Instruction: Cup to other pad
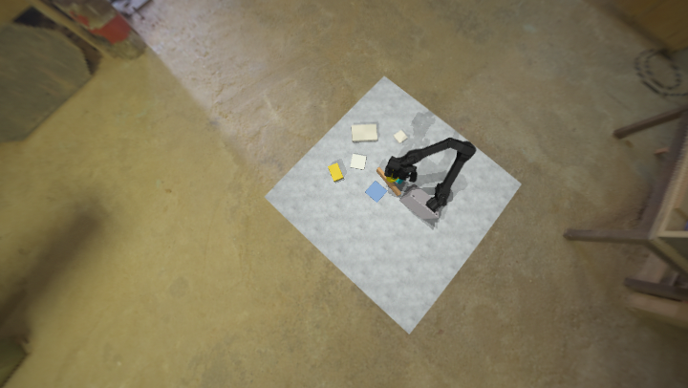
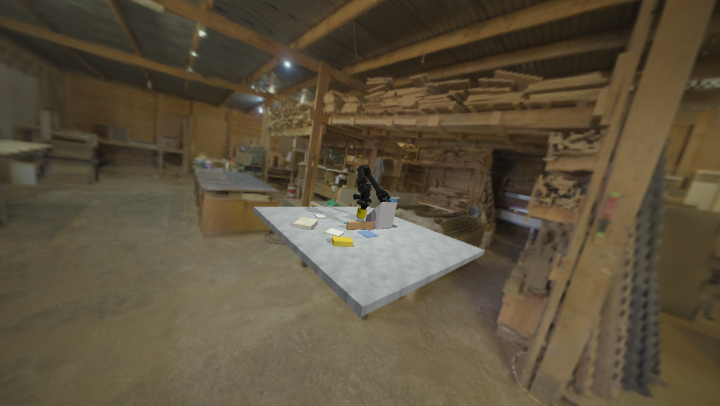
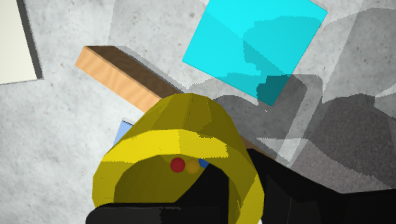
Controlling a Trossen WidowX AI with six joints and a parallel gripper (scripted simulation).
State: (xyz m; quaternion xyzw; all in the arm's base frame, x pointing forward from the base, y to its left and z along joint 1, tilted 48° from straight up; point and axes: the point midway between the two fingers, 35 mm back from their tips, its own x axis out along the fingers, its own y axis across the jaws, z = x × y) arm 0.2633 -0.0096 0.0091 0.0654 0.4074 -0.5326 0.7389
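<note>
The cyan pad lies 10 mm ahead of my gripper tip, 80 mm to the right of it and 130 mm below it. Also, from my gripper tip: yellow cup 20 mm ahead, 20 mm to the left; then blue pad 30 mm ahead, 130 mm to the left, 130 mm below; then wooden bar 20 mm ahead, 30 mm to the left, 100 mm below.
</note>
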